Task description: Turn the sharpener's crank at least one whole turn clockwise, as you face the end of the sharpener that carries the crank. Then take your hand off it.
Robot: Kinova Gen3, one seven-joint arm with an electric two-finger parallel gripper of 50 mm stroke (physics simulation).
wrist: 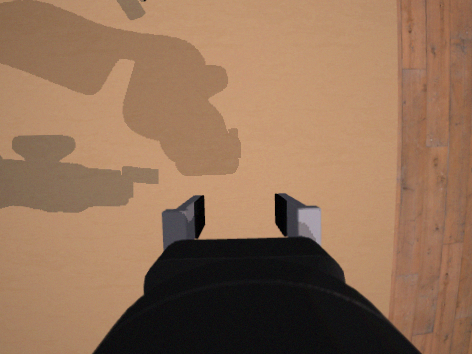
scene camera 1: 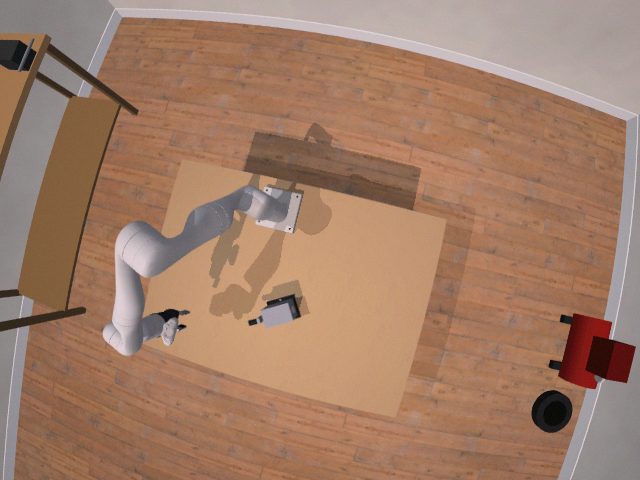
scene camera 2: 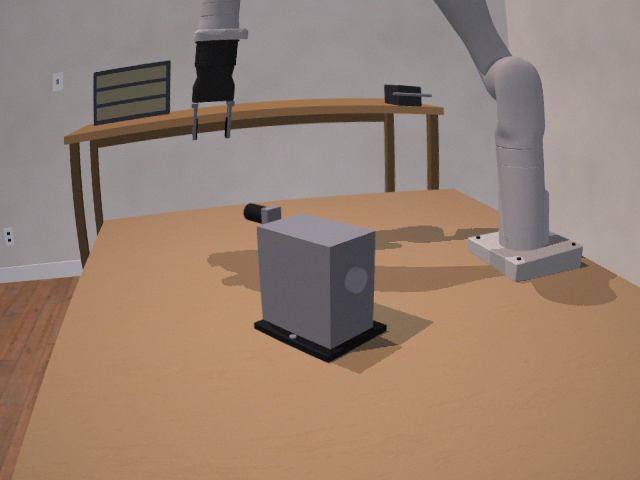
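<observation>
My gripper (scene camera 2: 210,138) (wrist: 239,209). Grey box-shaped sharpener (scene camera 2: 317,275) (scene camera 1: 283,310).
</observation>
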